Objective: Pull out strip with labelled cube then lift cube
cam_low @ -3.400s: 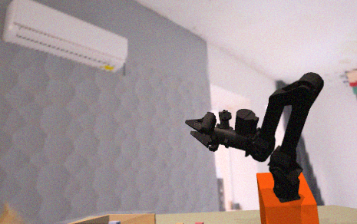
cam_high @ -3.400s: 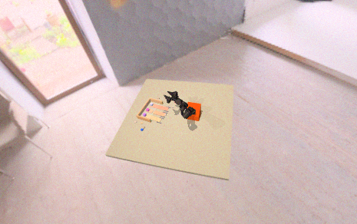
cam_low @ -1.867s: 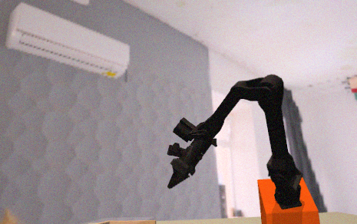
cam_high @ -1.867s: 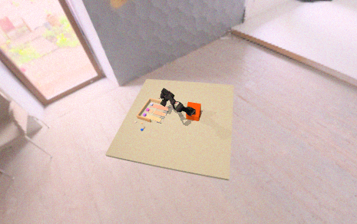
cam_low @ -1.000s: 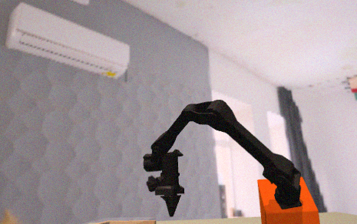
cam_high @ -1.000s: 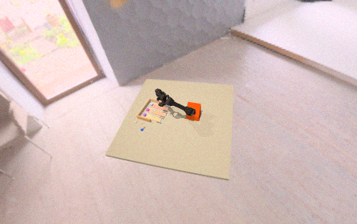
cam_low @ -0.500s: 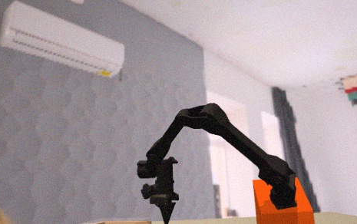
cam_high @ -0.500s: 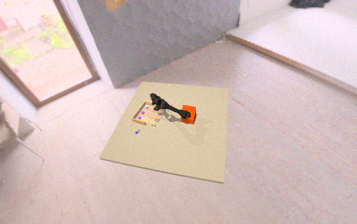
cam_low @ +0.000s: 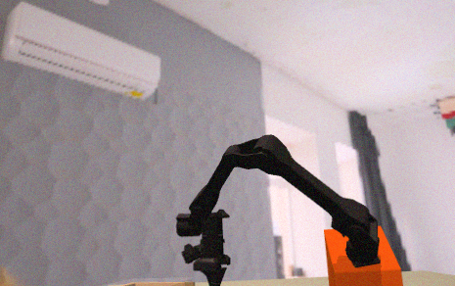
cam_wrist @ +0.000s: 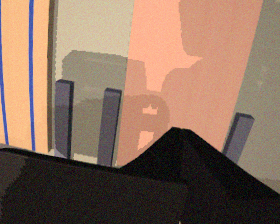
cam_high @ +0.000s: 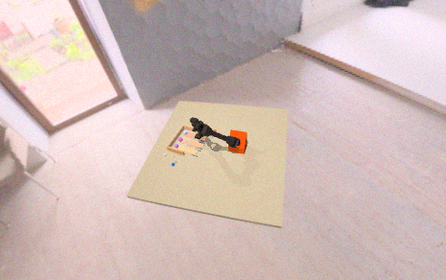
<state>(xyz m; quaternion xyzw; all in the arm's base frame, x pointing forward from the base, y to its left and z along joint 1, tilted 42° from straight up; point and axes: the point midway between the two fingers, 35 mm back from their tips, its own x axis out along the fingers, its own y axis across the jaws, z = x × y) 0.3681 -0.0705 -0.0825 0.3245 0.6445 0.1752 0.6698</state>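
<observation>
Right now my gripper tip is 20 cm short of the labelled cube and 4 cm to the left of it.
</observation>
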